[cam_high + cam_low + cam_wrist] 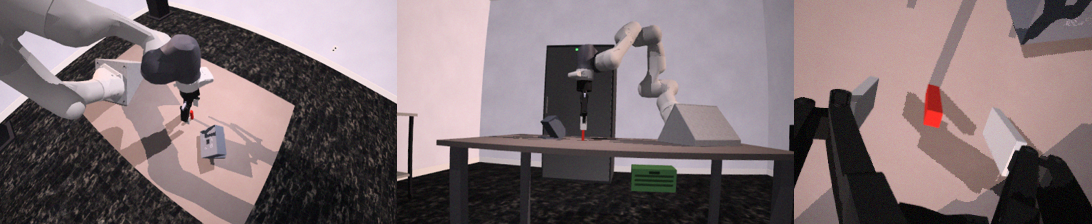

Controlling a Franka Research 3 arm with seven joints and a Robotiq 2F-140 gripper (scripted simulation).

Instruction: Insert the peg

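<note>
My hand is 3 cm above the red peg.
</note>
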